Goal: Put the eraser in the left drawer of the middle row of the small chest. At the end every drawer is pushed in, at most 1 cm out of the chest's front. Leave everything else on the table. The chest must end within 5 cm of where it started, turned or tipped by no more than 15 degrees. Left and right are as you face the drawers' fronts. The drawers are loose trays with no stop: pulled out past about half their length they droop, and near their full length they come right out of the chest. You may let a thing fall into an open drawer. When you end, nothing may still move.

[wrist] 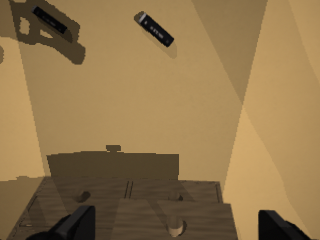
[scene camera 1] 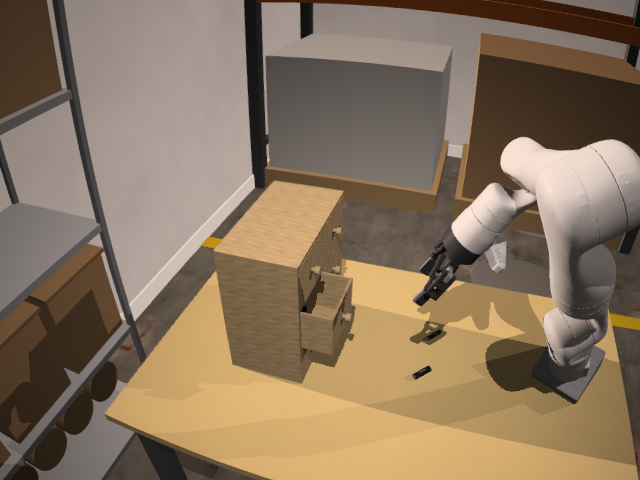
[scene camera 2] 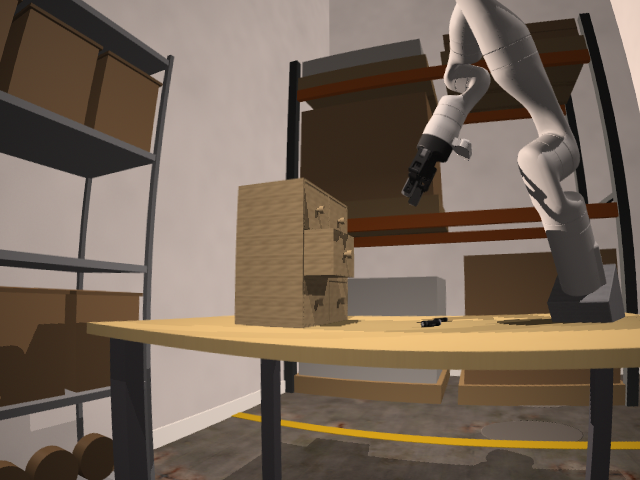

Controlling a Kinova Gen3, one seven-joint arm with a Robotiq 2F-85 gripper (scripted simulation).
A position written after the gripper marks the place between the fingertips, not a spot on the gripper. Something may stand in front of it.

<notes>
In view: the gripper [scene camera 1: 420, 287] and a small wooden chest [scene camera 1: 257, 263].
The small wooden chest also shows in scene camera 2 [scene camera 2: 269, 272]. The gripper shows as well in scene camera 2 [scene camera 2: 408, 200].
</notes>
